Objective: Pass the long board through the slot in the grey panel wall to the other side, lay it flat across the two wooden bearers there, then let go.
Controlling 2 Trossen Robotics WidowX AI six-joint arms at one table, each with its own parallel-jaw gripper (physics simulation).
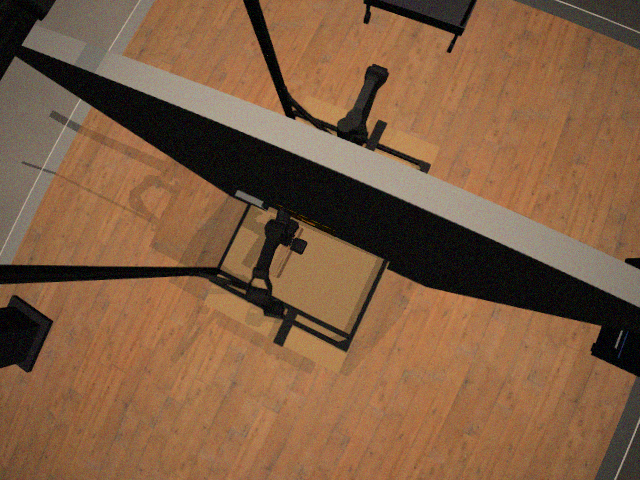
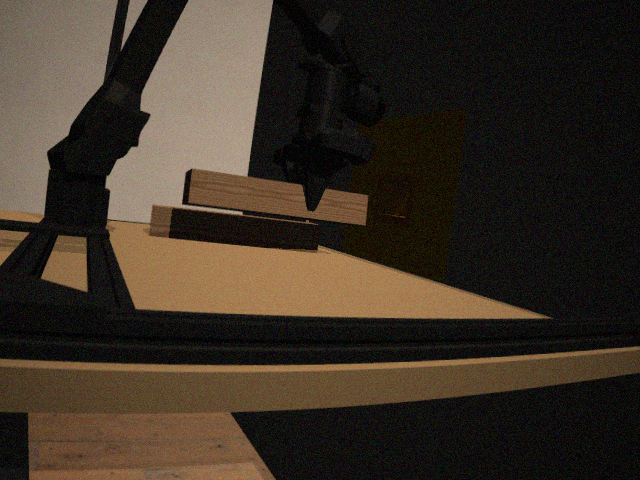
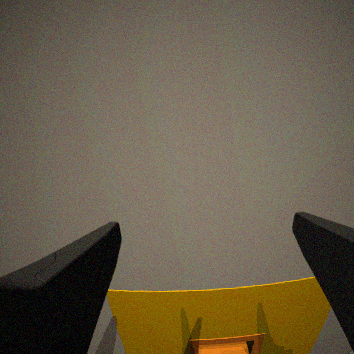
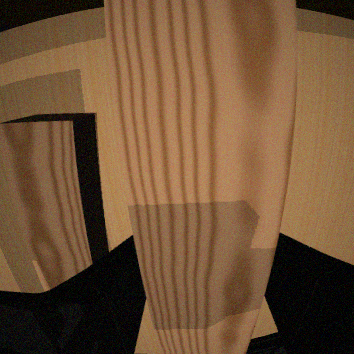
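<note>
My right gripper is shut on the long wooden board and holds it level, a little above the table, on the dark side of the grey panel wall. The board hangs just over a dark wooden bearer, crossing it at an angle. I see only this one bearer. The yellow patch around the slot is on the wall. My left gripper is open and empty, facing the wall above the slot from the other side.
The tan table top has a black frame rail along its edges. A black tripod pole and a dark cart stand beyond the wall. The left arm stands there too.
</note>
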